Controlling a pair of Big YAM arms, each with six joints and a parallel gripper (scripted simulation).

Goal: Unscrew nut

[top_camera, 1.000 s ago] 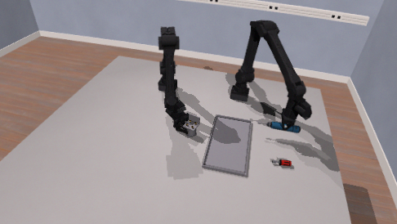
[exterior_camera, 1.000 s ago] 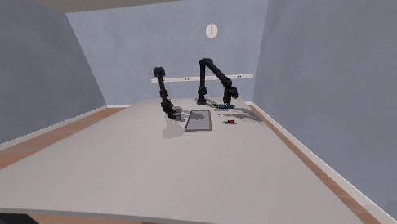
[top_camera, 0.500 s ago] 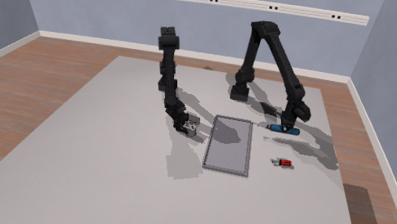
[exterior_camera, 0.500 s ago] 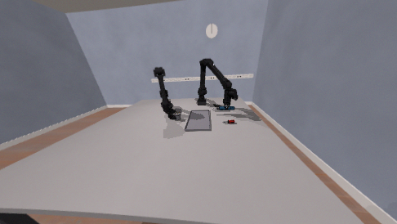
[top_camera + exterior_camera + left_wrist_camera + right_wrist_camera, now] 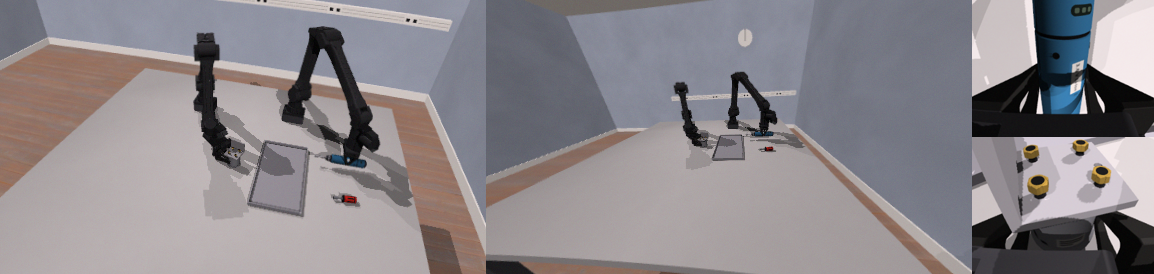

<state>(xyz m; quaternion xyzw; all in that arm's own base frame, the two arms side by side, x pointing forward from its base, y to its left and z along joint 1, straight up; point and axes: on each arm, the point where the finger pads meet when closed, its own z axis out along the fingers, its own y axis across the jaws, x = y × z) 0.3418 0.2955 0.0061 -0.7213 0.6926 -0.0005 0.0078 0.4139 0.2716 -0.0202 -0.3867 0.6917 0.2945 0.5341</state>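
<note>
Right now my right hand is 50 mm below the grey bracket. Round my right hand: flat grey tray: 30 mm ahead, 220 mm to the left, 20 mm below; then nut: 10 mm ahead, 20 mm to the right, 50 mm above; then grey tip: 70 mm behind, 390 mm to the left, 30 mm above.
</note>
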